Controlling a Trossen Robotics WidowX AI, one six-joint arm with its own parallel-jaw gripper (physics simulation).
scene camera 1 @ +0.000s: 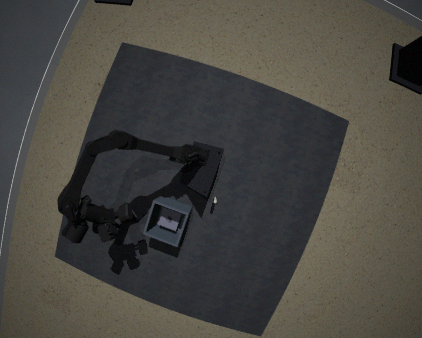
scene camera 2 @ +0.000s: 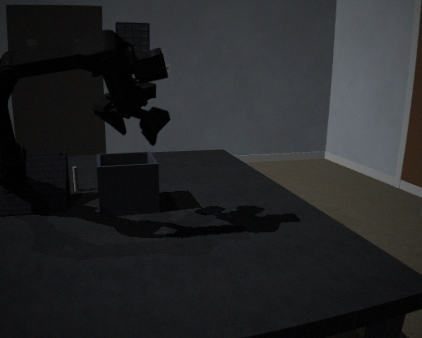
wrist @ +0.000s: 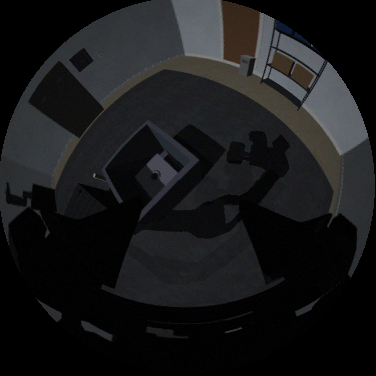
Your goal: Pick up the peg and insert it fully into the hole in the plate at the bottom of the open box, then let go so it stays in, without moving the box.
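Places are measured from the arm's base along level axes (x right, y ahead, z up), in centimetres.
Where they show: gripper, fingertip midpoint: [scene camera 1: 128,223] [scene camera 2: 139,139] [wrist: 192,203]; arm's base, origin of the base link: [scene camera 1: 203,156] [scene camera 2: 14,181].
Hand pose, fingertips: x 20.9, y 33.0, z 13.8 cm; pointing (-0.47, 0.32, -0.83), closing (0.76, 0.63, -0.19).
Observation:
Each offset is from my fingertips to the top centre of the thing. Level surfaces: height alone.
The pale thin peg @[dz -13.5, dx -31.0, dy -15.6 cm] [scene camera 1: 215,200] [scene camera 2: 75,179] [wrist: 98,176] stands upright on the table, outside the box and between it and the arm's dark base. The open grey-blue box @[dz -7.6, dx -13.1, dy -1.5 cm] [scene camera 1: 172,204] [scene camera 2: 129,187] [wrist: 175,190] stands on the table. In it lies a pale plate @[dz -15.3, dx -13.1, dy -1.5 cm] [scene camera 1: 167,223] [wrist: 165,164]; a dark round hole shows near the plate's edge in the wrist view. My gripper [scene camera 1: 126,225] [scene camera 2: 139,139] [wrist: 192,203] is open and empty, high above the table. In scene camera 2 it appears above the box; in scene camera 1 it appears left of the box.
The arm's dark base plate [scene camera 1: 207,172] [scene camera 2: 50,175] [wrist: 80,200] stands close to the peg and the box. The dark table @[dz -21.4 cm] [scene camera 1: 260,200] [scene camera 2: 225,270] [wrist: 200,100] carries shadows of the arm and the box. A shelf rack stands far off by the wall in the wrist view.

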